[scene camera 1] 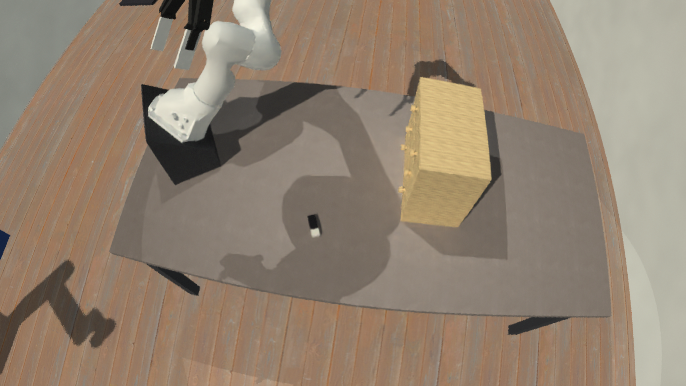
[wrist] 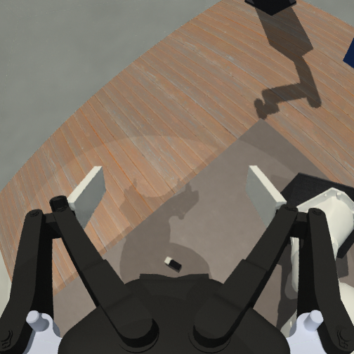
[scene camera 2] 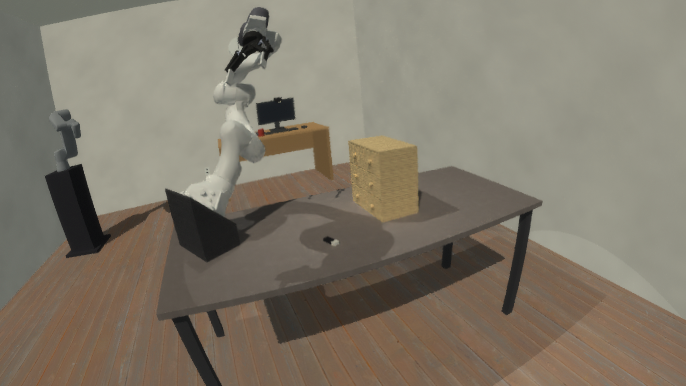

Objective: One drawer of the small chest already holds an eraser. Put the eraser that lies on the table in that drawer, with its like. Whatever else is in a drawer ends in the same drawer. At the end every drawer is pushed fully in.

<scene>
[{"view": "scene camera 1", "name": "my gripper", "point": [167, 58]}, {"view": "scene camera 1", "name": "small wooden chest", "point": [455, 170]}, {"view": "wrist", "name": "my gripper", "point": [175, 178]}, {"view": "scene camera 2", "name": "my gripper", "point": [244, 75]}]
</scene>
